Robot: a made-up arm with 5 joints.
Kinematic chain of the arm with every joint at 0, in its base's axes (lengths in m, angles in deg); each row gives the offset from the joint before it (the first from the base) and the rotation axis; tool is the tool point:
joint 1: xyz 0 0 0.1 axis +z
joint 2: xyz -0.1 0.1 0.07 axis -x
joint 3: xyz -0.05 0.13 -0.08 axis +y
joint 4: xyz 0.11 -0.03 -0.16 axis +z
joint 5: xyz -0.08 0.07 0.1 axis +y
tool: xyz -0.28 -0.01 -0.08
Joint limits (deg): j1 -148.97..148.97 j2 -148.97..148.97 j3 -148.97..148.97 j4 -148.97..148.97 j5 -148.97..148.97
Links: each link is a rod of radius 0.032 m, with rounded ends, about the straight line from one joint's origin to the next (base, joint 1, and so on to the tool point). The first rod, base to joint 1, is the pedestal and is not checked.
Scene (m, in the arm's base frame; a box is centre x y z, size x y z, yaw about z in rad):
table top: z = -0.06
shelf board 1: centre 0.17 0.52 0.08 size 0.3 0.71 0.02 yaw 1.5
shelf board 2: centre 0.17 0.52 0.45 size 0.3 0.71 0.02 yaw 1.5
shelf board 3: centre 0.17 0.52 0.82 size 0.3 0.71 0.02 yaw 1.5
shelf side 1: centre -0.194 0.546 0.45 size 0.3 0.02 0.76 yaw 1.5
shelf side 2: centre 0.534 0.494 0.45 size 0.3 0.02 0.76 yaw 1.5
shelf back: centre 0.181 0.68 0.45 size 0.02 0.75 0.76 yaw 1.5
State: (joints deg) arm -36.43 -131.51 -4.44 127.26 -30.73
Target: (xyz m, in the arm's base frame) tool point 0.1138 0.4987 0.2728
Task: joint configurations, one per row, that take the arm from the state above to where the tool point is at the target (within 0.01 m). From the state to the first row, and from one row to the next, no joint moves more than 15 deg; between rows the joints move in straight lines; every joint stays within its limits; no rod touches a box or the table.
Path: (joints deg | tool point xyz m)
1: -26.24 -129.20 2.69 121.66 -32.68 | 0.2505 0.4208 0.2757
2: -16.06 -126.89 9.81 116.07 -34.64 | 0.1138 0.4987 0.2728

